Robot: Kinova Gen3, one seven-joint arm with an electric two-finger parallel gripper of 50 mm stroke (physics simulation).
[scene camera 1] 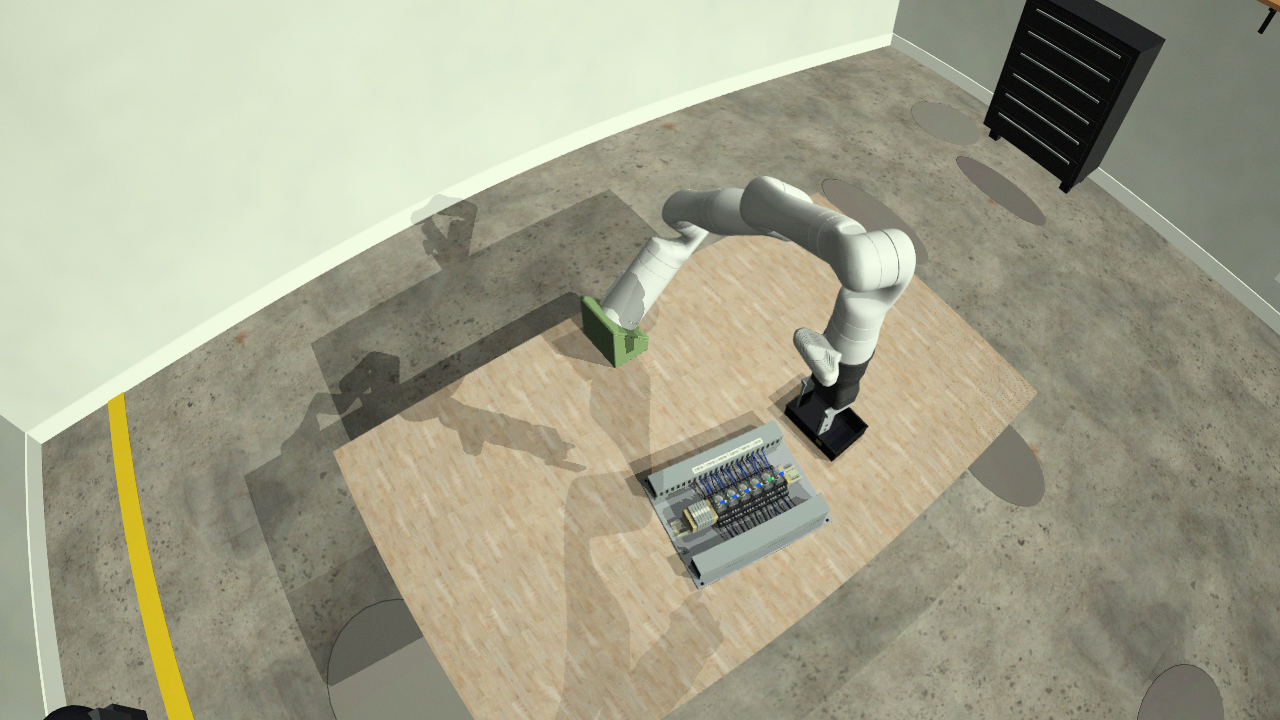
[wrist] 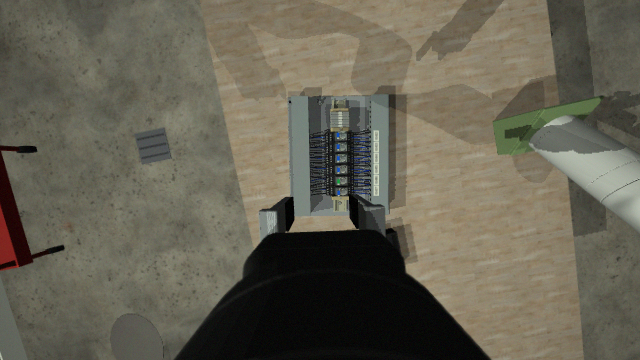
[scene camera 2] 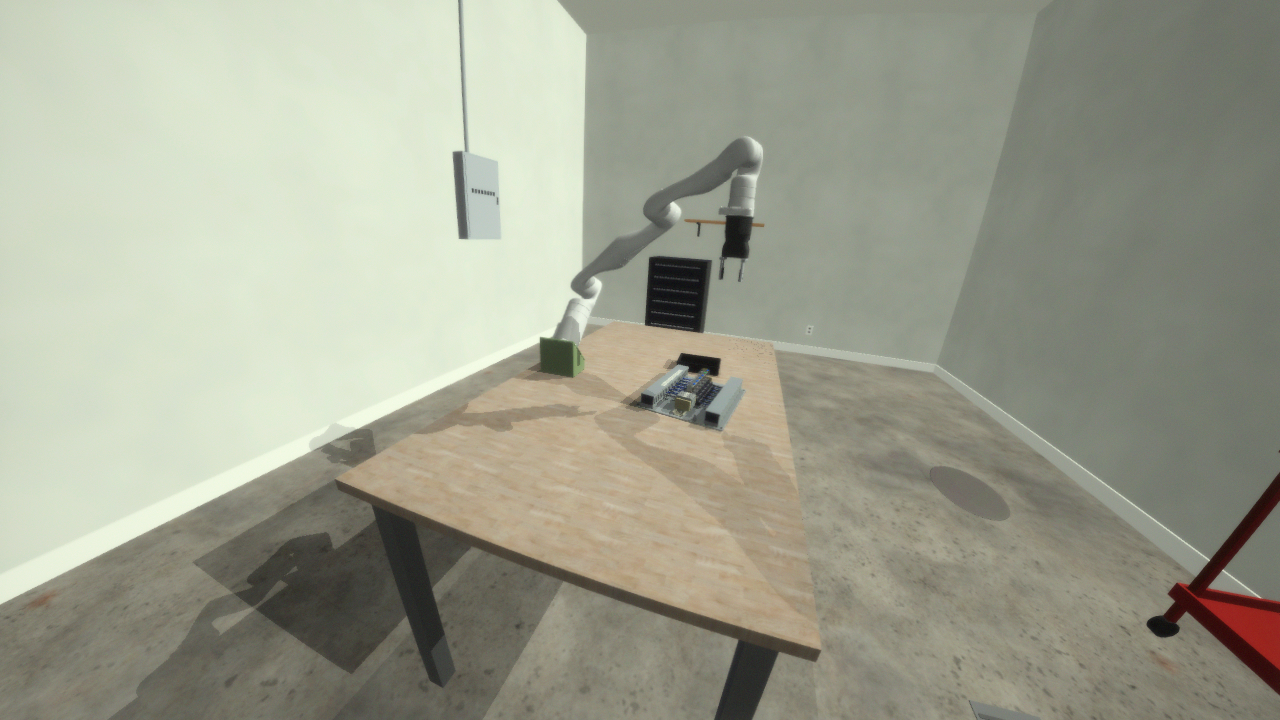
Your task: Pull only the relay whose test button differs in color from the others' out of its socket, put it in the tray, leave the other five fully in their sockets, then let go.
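Frame: origin at the arm's base, x ahead, y left, z up, level; metres.
Where they show: gripper, fingertip midpoint: (scene camera 1: pixel 812 416) (wrist: pixel 321 207) (scene camera 2: pixel 730 280); arm's base, link origin: (scene camera 1: pixel 618 317) (wrist: pixel 551 132) (scene camera 2: pixel 564 349).
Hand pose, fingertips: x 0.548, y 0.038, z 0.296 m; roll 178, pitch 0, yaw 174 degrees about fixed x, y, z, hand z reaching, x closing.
Observation:
Things, the pixels of their top centre, and the offset from my fingertips.
- relay with the green test button, top centre: (scene camera 1: pixel 768 476) (wrist: pixel 341 181) dy +0.007, dx -0.049, dz -0.304 m
- black tray, top centre: (scene camera 1: pixel 827 415) (scene camera 2: pixel 699 359) dy +0.224, dx -0.099, dz -0.339 m
The relay with the green test button (scene camera 1: pixel 770 479) (wrist: pixel 341 181) sits in the row on the grey panel (scene camera 1: pixel 760 540) (scene camera 2: pixel 725 402) (wrist: pixel 299 150), second from the end nearest the tray. The other five relays show blue buttons; all six appear seated in their sockets. In scene camera 2 the button colors are too small to tell. The black tray (scene camera 1: pixel 851 444) (scene camera 2: pixel 698 365) stands beside the panel, mostly hidden by my gripper in the wrist view. My gripper (scene camera 1: pixel 813 417) (scene camera 2: pixel 731 276) (wrist: pixel 321 207) is open and empty, pointing down, high above the table.
Cream terminal blocks (scene camera 1: pixel 699 514) (wrist: pixel 339 120) sit at the row's far end. Grey wire ducts flank the relays, with blue and black wires between. The green arm base (scene camera 1: pixel 601 331) (scene camera 2: pixel 561 356) (wrist: pixel 517 131) stands at the table's edge. A black drawer cabinet (scene camera 1: pixel 1065 89) (scene camera 2: pixel 678 293) stands beyond the table.

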